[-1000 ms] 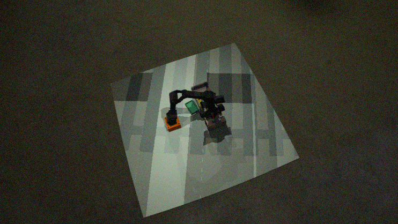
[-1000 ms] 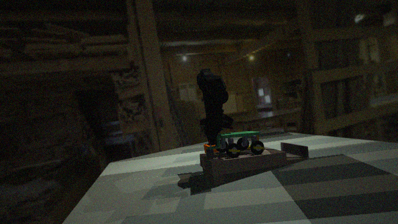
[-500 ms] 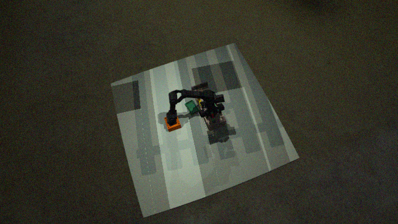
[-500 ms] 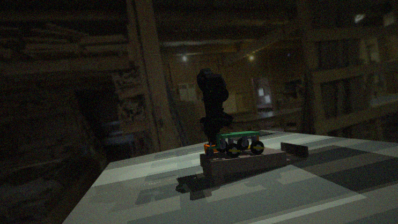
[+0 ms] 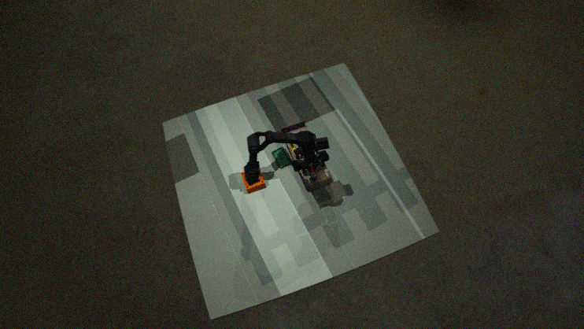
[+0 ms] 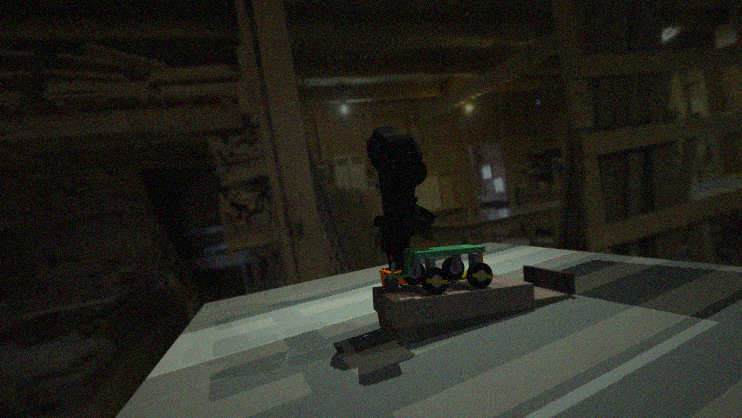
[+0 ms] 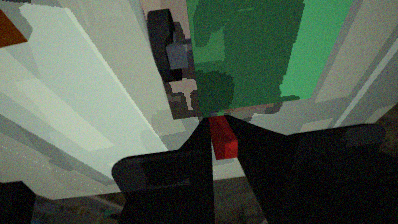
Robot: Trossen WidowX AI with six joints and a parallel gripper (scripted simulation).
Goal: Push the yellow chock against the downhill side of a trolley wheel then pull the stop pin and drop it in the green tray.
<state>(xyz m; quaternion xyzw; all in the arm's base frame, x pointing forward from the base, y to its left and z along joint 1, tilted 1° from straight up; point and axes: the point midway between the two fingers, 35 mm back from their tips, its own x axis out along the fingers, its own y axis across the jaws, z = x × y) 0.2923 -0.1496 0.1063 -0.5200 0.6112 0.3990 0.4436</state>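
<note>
Right now the green tray is 8 cm behind my gripper tip, 23 cm to the left of it and 15 cm below it. Also, from my gripper tip: ramp (4 cm ahead, 11 cm to the left, 10 cm below); trolley (4 cm ahead, 10 cm to the left, 3 cm below); red-headed stop pin (right at my gripper tip).
</note>
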